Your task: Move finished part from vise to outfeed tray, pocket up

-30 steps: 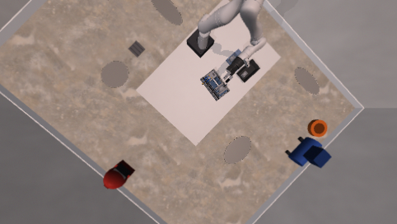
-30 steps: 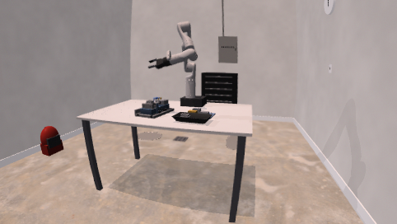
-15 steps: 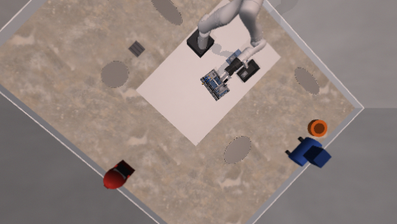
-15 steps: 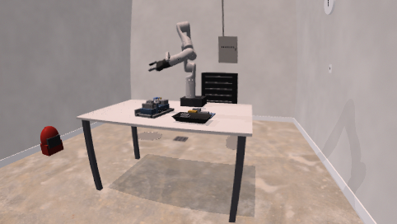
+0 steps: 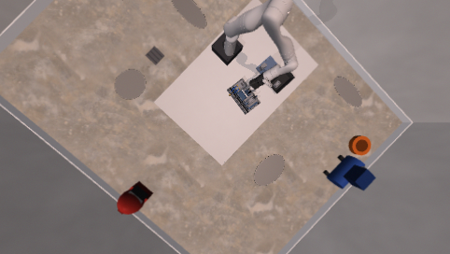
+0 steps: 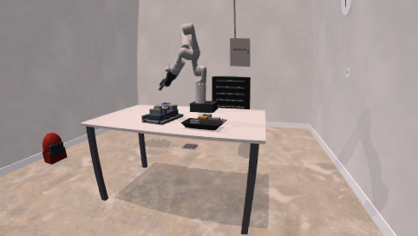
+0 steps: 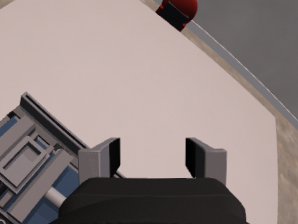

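Right now the screw rod is 1 cm behind my hand, 2 cm to the left of it and 18 cm below it. From my hand the other things lie so: orange block (34 cm to the left, 23 cm below); then blue plate (4 cm behind, 38 cm to the left, 25 cm below); then vise (1 cm ahead, 2 cm to the left, 21 cm below).
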